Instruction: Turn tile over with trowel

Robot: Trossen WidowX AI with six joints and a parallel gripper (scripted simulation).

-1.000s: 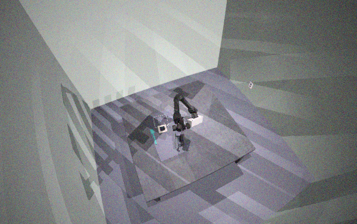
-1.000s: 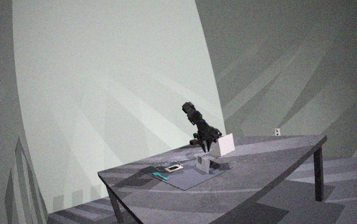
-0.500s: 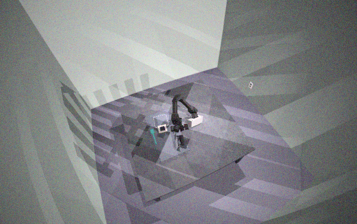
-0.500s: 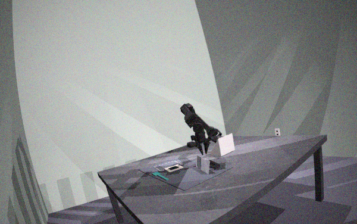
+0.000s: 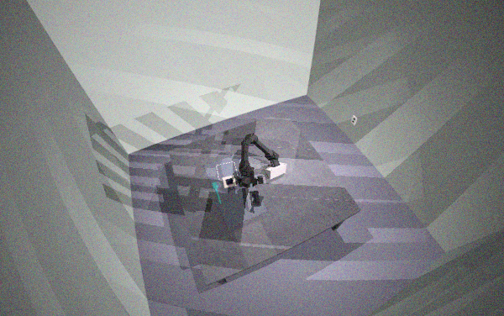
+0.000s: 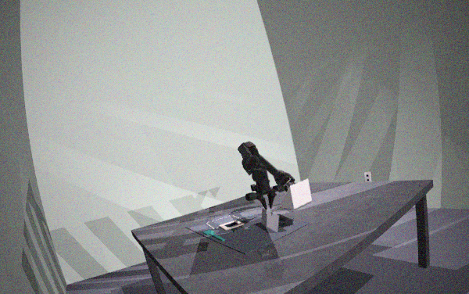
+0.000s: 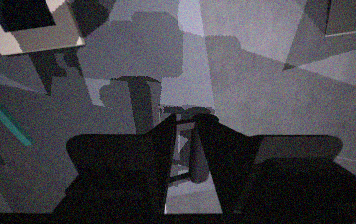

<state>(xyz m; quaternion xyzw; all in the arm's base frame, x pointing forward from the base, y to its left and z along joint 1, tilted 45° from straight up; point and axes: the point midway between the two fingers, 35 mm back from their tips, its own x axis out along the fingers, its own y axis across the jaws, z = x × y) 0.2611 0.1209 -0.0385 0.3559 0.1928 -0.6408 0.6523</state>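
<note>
The dark mat lies 130 mm ahead of my gripper tip, 90 mm to the right of it and 80 mm below it. Also, from my gripper tip: teal trowel: 270 mm ahead, 100 mm to the right, 60 mm below; tile: 150 mm ahead, 140 mm to the right, 60 mm below.
</note>
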